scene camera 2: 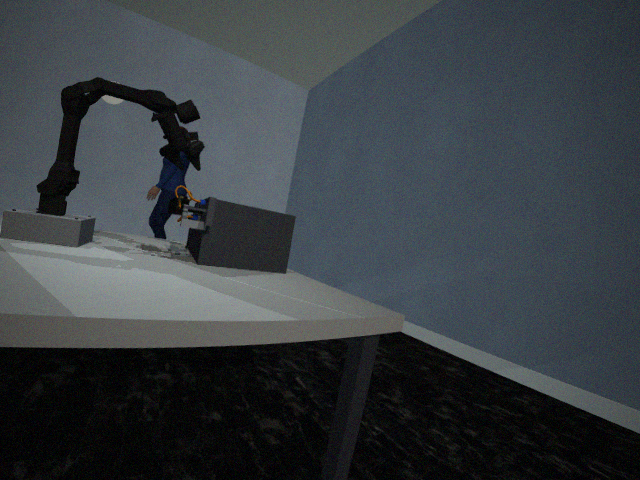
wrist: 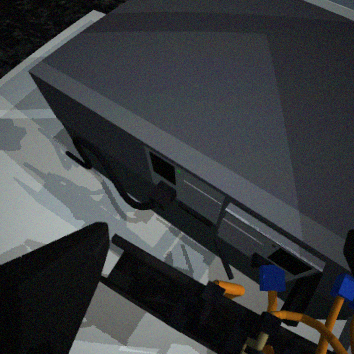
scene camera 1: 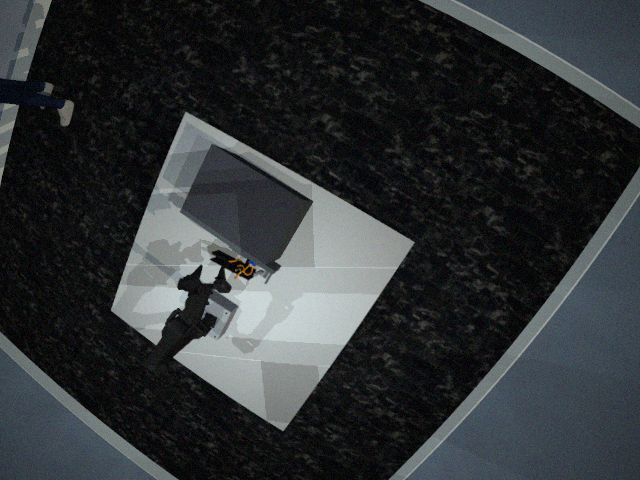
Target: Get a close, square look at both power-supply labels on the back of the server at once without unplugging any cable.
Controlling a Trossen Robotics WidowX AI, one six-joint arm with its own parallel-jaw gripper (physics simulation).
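Where they show: gripper, fingertip midpoint: (scene camera 2: 191,170) (wrist: 228,238) (scene camera 1: 212,265); arm's base, origin of the base link: (scene camera 2: 51,213) (scene camera 1: 210,319).
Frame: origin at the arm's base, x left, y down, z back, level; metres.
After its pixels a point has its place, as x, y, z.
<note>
The server (scene camera 1: 247,205) {-0.044, -0.135, -0.646} (scene camera 2: 247,235) {-0.219, -0.036, -0.586} (wrist: 211,88) {0.036, -0.135, -0.559} is a dark grey box on the white table (scene camera 1: 347,295) {-0.572, 0.082, -0.413} (scene camera 2: 223,310) {-0.645, 0.082, -0.372}. In the wrist view I look down on its back at a slant. Two grey power-supply units (wrist: 200,197) {-0.001, -0.098, -0.463} (wrist: 246,235) {-0.053, -0.108, -0.446} sit side by side there; I cannot read any label. A black power cable (wrist: 105,168) {0.128, -0.042, -0.465} is plugged in at the left unit. Orange cables (wrist: 309,321) {-0.115, -0.131, -0.401} (scene camera 1: 242,270) {-0.123, -0.143, -0.394} with blue plugs (wrist: 272,277) {-0.092, -0.075, -0.431} run to the right. My gripper (scene camera 1: 210,269) {-0.038, -0.234, -0.399} (scene camera 2: 194,159) {-0.038, -0.234, -0.399} is open and empty, above and behind the server's back. One finger (wrist: 53,281) {-0.004, -0.264, -0.360} fills the lower left of the wrist view.
A black cable bar (wrist: 168,291) {-0.013, -0.068, -0.377} lies on the table just behind the server. A small grey box (scene camera 1: 223,311) {-0.052, 0.000, -0.082} (scene camera 2: 86,229) {-0.009, 0.033, -0.105} stands under my arm. A person in blue (scene camera 2: 168,190) stands beyond the table, behind the server.
</note>
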